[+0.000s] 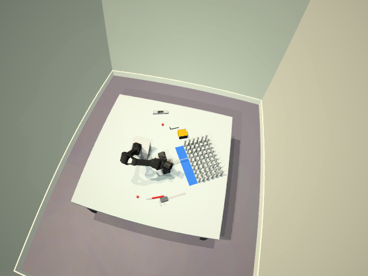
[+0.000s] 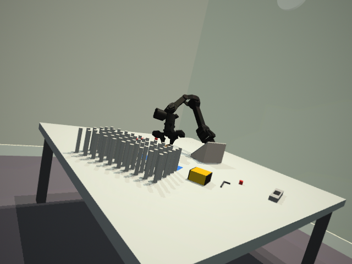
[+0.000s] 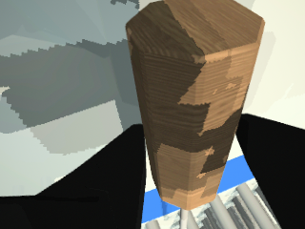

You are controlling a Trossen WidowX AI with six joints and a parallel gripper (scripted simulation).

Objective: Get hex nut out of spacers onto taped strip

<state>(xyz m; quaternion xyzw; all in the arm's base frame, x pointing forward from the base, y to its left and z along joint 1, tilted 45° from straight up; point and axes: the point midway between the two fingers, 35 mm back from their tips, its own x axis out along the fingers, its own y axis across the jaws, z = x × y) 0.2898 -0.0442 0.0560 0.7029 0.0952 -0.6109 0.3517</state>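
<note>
My gripper tip is 16 cm short of the blue taped strip, 6 cm to the right of it and 4 cm above it. The rest, counted from my gripper tip: wooden-handled pick tool 8 cm ahead, 6 cm to the left, 1 cm below; red-handled tool 34 cm to the right, 3 cm below, 2 cm behind; hex nut 28 cm ahead, 20 cm to the left, 4 cm below.
</note>
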